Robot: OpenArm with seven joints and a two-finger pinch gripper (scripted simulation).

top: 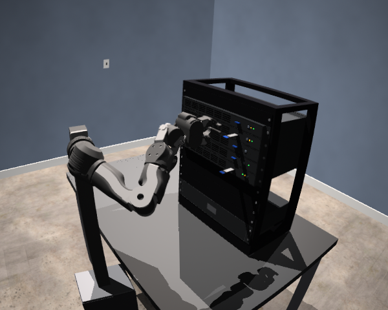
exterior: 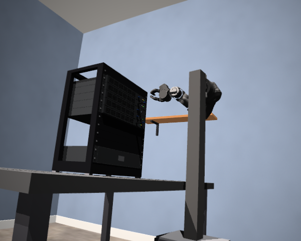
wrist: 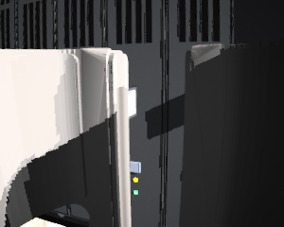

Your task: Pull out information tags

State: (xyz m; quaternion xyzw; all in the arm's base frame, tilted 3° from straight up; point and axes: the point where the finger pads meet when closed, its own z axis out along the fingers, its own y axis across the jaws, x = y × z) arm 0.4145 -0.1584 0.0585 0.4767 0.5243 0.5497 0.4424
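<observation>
My hand is 90 mm short of the blue information tag, 40 mm above it and 10 mm to the right of it. Also, from my hand: base plate 770 mm below, 410 mm behind, 190 mm to the left.
</observation>
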